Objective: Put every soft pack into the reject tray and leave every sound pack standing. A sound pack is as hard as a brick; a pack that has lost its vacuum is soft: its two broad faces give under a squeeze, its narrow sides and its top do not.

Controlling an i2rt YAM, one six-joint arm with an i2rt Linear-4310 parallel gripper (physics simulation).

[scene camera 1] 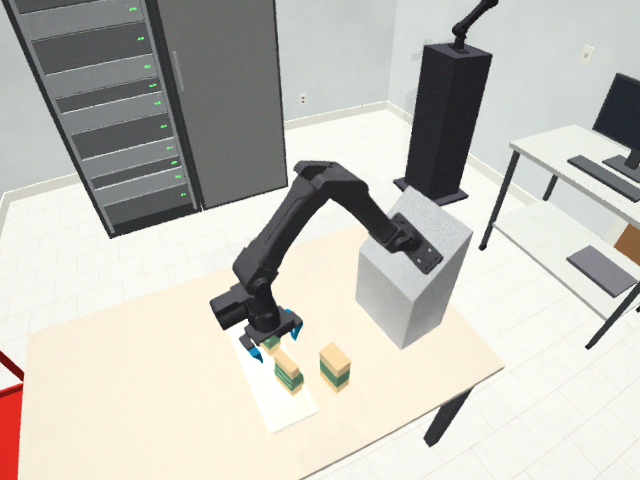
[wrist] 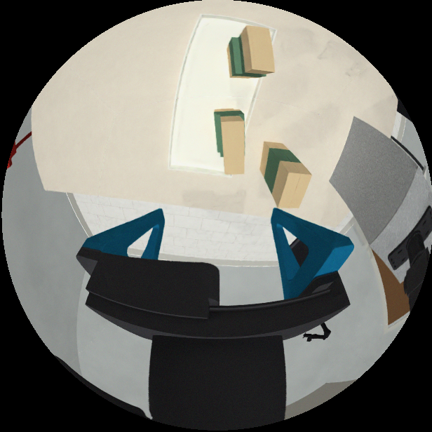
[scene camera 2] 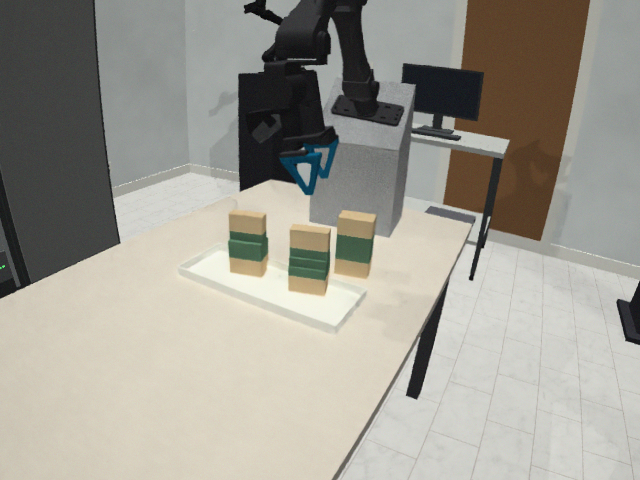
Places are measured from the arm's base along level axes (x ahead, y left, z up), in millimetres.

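Pixels of known places: gripper, fingertip midpoint: (scene camera 1: 278, 350) (scene camera 2: 317, 186); arm's base, origin of the base link: (scene camera 1: 412, 242) (scene camera 2: 367, 110).
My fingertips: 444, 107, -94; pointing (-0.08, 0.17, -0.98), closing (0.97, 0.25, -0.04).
Ahead of a thing's pixels: the offset from my fingertips to its top centre, as dx, dy, dz. Level surfaces: height alone.
Two tan packs with stepped green bands stand upright in the white reject tray @(+17, -104, -218) (scene camera 1: 273, 415) (scene camera 2: 258, 298) (wrist: 190, 100). One pack @(-21, -23, -96) (scene camera 1: 287, 372) (scene camera 2: 309, 259) (wrist: 233, 145) is toward the tray end by the table's right edge in scene view 2. The other pack (scene camera 1: 270, 343) (scene camera 2: 248, 242) (wrist: 259, 50) is toward the opposite end, partly hidden by the gripper in scene view 1. A third pack @(-146, +20, -100) (scene camera 1: 334, 366) (scene camera 2: 354, 244) (wrist: 282, 165), with a smooth green band, stands on the table beside the tray. My gripper (scene camera 1: 278, 350) (scene camera 2: 316, 185) (wrist: 217, 213) is open and empty, raised above the table.
The arm is mounted on a grey pedestal (scene camera 1: 385, 289) (scene camera 2: 361, 180) (wrist: 372, 175) behind the third pack in scene view 2. The tan table @(dz -240) (scene camera 1: 129, 387) (scene camera 2: 155, 372) (wrist: 110, 100) carries the tray. A server rack (scene camera 1: 178, 93) and a desk with a monitor (scene camera 2: 443, 93) stand beyond.
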